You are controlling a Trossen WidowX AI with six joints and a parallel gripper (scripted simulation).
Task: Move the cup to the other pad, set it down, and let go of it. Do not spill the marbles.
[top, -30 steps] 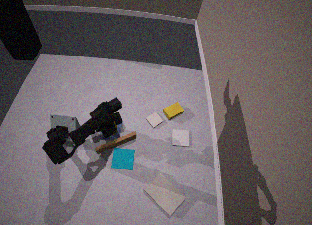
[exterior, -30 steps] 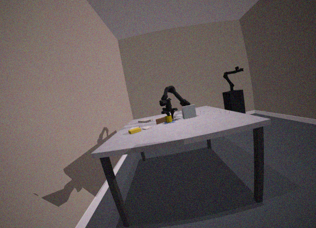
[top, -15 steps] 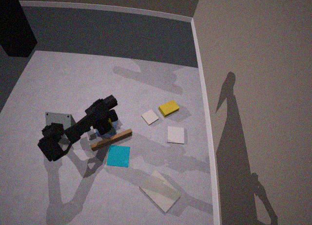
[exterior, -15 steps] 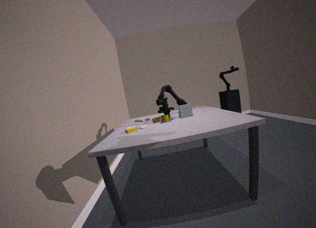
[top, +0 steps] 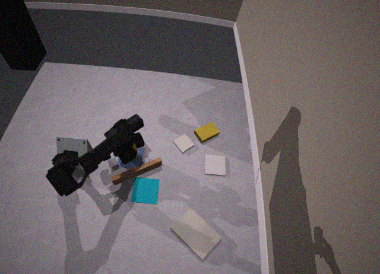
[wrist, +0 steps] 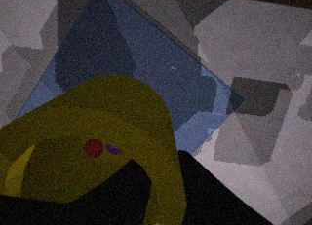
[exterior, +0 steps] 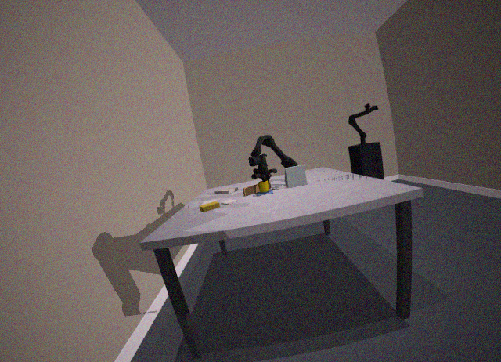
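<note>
Right now the teal pad is 14 cm to the right of my gripper tip, 11 cm ahead of it and 6 cm below it. The rest, counted from my gripper tip: wooden bar 7 cm ahead, 6 cm to the right, 3 cm below; beige slab 34 cm ahead, 31 cm to the right, 3 cm below; yellow block 39 cm ahead, 18 cm to the left, 3 cm below.
</note>
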